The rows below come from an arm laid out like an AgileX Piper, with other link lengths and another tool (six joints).
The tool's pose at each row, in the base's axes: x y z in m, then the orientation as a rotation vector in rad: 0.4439 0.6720 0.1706 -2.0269 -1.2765 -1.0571; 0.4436 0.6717 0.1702 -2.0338 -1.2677 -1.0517; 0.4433 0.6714 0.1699 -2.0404 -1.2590 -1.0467; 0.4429 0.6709 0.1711 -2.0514 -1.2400 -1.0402; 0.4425 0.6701 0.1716 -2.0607 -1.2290 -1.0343; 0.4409 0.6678 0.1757 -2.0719 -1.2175 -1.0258; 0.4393 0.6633 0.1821 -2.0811 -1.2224 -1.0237; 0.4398 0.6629 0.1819 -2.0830 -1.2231 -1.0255; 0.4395 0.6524 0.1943 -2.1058 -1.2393 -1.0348; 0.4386 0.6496 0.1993 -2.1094 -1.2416 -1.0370; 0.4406 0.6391 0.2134 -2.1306 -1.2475 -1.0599; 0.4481 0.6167 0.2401 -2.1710 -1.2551 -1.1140
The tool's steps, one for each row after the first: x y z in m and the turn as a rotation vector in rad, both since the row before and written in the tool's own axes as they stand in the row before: -0.0006 -0.0001 -0.0001 -0.0013 -0.0029 0.0086; -0.0005 -0.0001 -0.0002 -0.0014 -0.0026 0.0084; 0.0006 -0.0002 -0.0012 -0.0034 -0.0019 0.0166; -0.0001 0.0000 -0.0010 -0.0028 -0.0037 0.0105; 0.0018 -0.0006 -0.0046 -0.0026 -0.0058 0.0118; 0.0025 0.0003 -0.0076 -0.0053 -0.0080 -0.0021; -0.0002 0.0006 0.0000 -0.0024 -0.0006 -0.0009; 0.0047 0.0040 -0.0150 -0.0218 -0.0152 -0.0126; 0.0023 0.0004 -0.0053 -0.0039 -0.0020 -0.0020; 0.0065 0.0064 -0.0152 -0.0283 -0.0051 -0.0095; 0.0117 0.0175 -0.0288 -0.0599 -0.0047 -0.0188
